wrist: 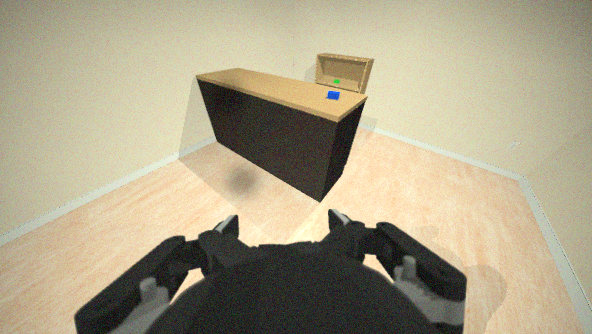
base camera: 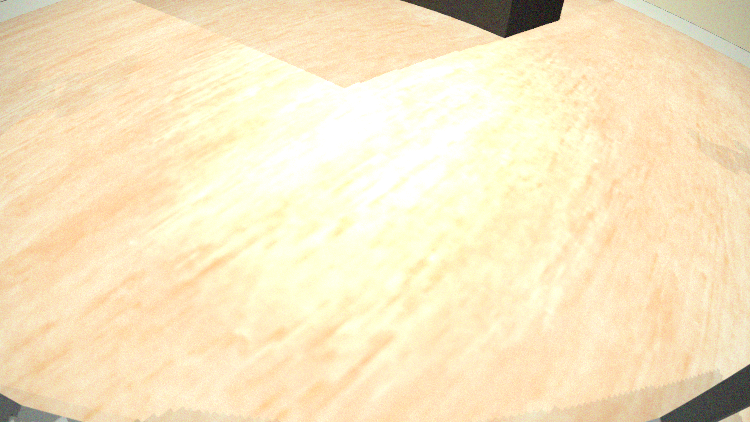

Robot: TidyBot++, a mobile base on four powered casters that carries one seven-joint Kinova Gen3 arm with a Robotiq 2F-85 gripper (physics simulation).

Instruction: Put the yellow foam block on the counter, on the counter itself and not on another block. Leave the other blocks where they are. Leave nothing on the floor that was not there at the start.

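Places are measured from the arm's base along level axes (x ahead, y left, z up), in millimetres.
Where they show: gripper, fingertip midpoint: [wrist: 284, 221].
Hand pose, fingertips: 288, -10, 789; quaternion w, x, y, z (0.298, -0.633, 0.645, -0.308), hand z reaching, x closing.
Each offset is from my fingertips to the centre of the thing, as dx, dy, dz. "spot": to the spot under its first point. Level surfaces: height alone.
The counter @(dz -276) [wrist: 280, 95] has a wooden top and dark sides, and stands some way ahead in the wrist view. Its dark lower corner @(spot: +894, -427, -1118) [base camera: 516, 15] shows at the top of the base camera view. A blue block @(+1216, -458, -253) [wrist: 333, 95] sits on the counter top near its right end. A small green block [wrist: 336, 81] is inside the wooden shelf unit behind the counter. The yellow foam block does not show in either view. My gripper [wrist: 284, 221] is open and empty, well short of the counter.
The wooden shelf unit [wrist: 369, 75] stands behind the counter's right end. Walls with pale skirting run behind and along both sides, meeting in a corner at the right. A wood floor @(dz -1186) [base camera: 262, 236] [wrist: 415, 185] lies before the counter and to its right.
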